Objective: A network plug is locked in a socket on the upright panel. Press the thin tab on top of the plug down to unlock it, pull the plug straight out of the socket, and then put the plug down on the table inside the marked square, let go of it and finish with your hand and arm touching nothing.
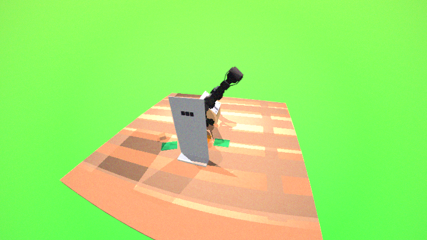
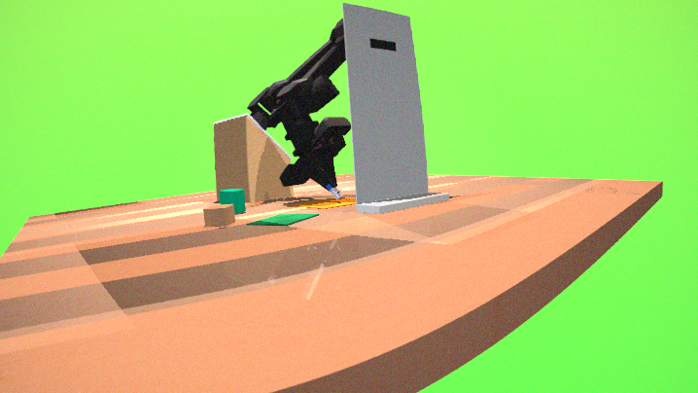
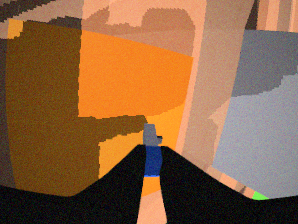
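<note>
Now: the orange marked square 3 cm below my gripper tip and 1 cm behind it. Round my gripper tip: network plug (right at my gripper tip); upright grey panel (14 cm ahead, 14 cm above, 1 cm to the left); green cube (16 cm to the right, 11 cm behind, 1 cm below).
</note>
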